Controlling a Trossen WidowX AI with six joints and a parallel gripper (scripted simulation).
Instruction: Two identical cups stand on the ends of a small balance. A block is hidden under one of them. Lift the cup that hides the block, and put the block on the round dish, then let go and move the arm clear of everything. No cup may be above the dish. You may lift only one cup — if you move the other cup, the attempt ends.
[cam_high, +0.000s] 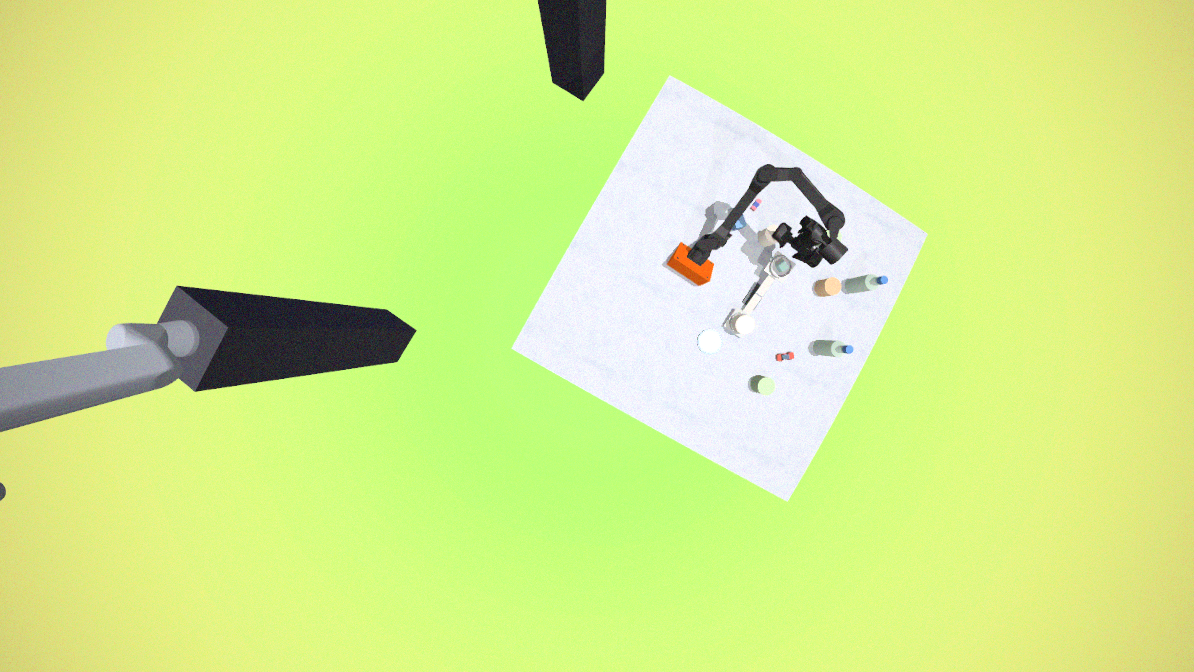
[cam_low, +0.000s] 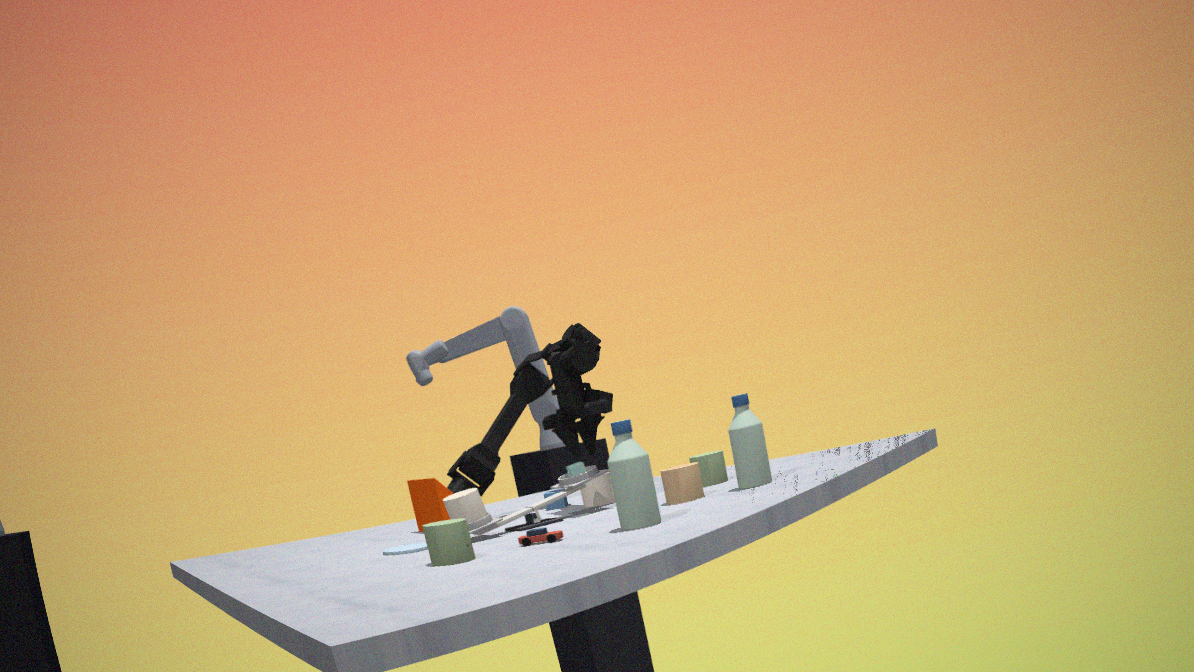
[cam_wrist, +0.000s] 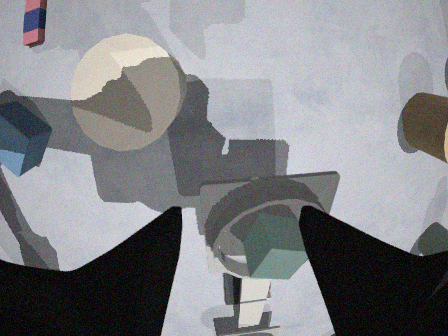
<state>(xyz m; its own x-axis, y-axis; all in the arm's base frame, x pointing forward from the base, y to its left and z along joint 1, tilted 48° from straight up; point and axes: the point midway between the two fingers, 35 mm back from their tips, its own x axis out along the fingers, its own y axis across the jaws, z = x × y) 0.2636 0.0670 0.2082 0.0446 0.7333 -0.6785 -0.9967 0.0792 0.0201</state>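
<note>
The pale blue round dish is 420 mm to the right of my gripper tip, 110 mm below it and 30 mm behind it. The rest, counted from my gripper tip: tan cylinder: 230 mm ahead, 80 mm below, 20 mm to the left; then red toy car: 300 mm to the right, 260 mm ahead, 100 mm below.
</note>
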